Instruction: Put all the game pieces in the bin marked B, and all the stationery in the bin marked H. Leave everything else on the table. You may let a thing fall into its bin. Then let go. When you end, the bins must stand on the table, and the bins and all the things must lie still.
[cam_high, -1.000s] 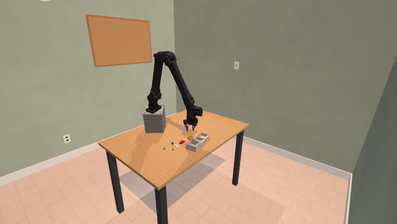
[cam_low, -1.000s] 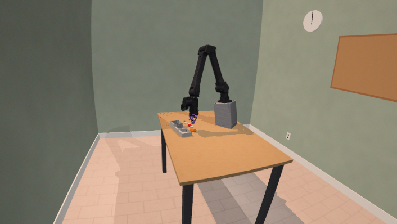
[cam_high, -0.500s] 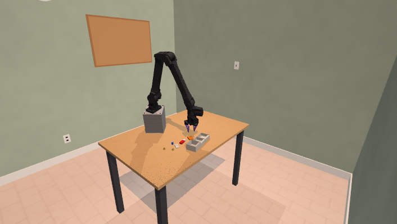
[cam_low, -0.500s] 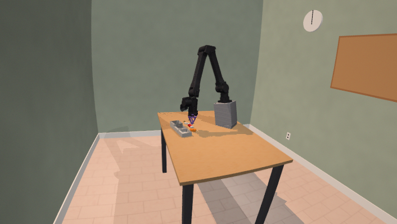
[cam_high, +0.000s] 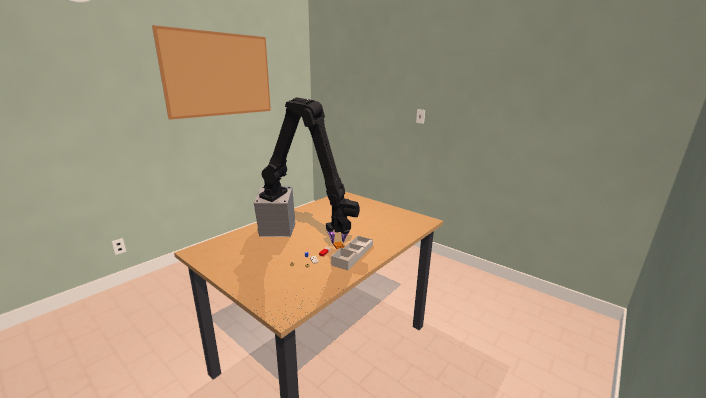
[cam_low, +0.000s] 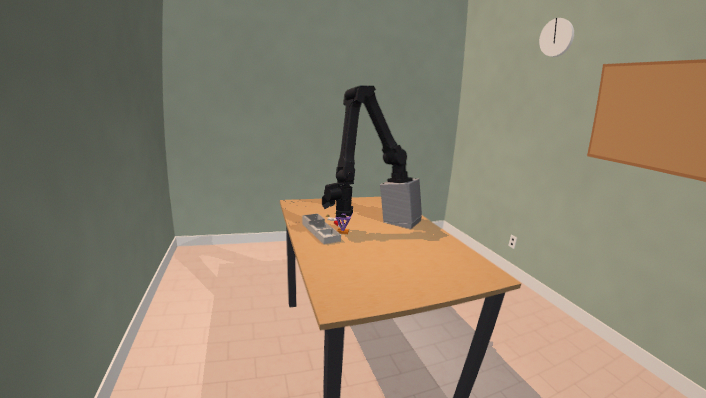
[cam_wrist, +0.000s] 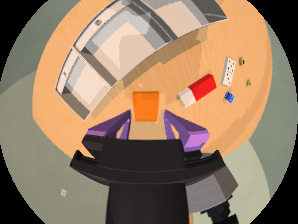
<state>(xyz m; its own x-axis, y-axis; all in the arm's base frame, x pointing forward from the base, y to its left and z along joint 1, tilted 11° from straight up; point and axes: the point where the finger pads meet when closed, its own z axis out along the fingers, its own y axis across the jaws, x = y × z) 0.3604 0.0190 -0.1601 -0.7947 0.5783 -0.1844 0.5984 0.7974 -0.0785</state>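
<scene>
Now: the orange block 2 cm below my hand. The rest, counted from my hand: red piece: 2 cm behind, 8 cm to the right, 2 cm below; then white domino: 2 cm behind, 16 cm to the right, 2 cm below; then grey bin row: 10 cm ahead, 4 cm to the right.
</scene>
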